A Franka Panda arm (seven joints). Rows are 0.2 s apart.
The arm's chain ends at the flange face. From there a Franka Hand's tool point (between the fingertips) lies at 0.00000 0.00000 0.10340 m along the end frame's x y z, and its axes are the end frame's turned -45 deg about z.
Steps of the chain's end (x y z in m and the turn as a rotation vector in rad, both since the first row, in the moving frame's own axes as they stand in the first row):
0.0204 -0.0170 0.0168 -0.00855 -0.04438 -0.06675
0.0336 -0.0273 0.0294 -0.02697 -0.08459 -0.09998
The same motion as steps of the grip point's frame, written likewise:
0.0225 -0.0001 0.0167 0.02534 -0.03743 -0.06675
0.0347 0.0007 0.0290 0.04074 -0.07888 -0.09998

